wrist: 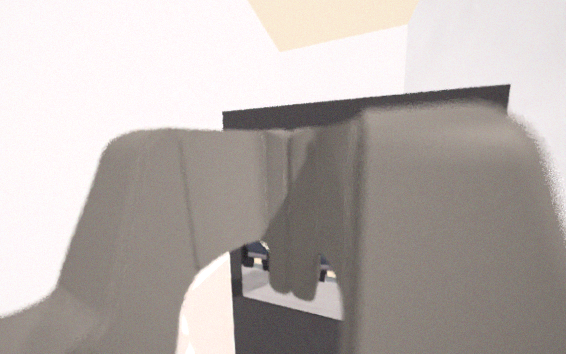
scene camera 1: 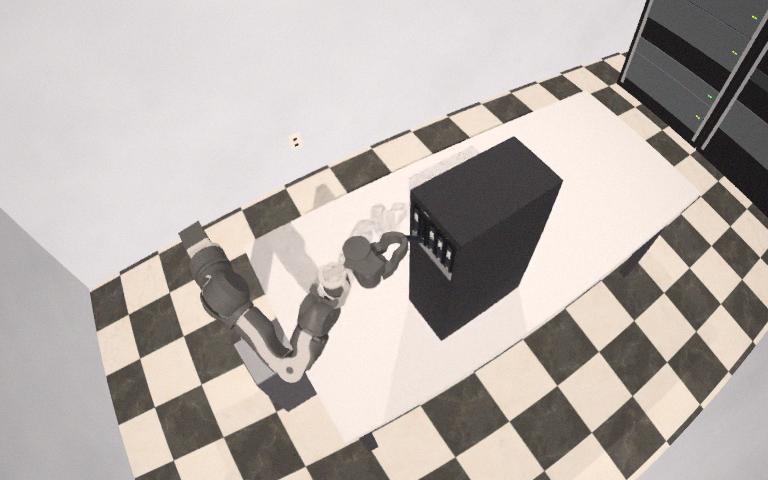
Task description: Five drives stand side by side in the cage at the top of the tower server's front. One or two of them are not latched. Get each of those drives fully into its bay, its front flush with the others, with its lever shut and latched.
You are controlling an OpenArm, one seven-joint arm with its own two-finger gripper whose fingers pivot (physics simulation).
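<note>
My gripper (scene camera 1: 406, 242). Wrist view: my gripper (wrist: 299, 209), black tower server (wrist: 324, 113).
</note>
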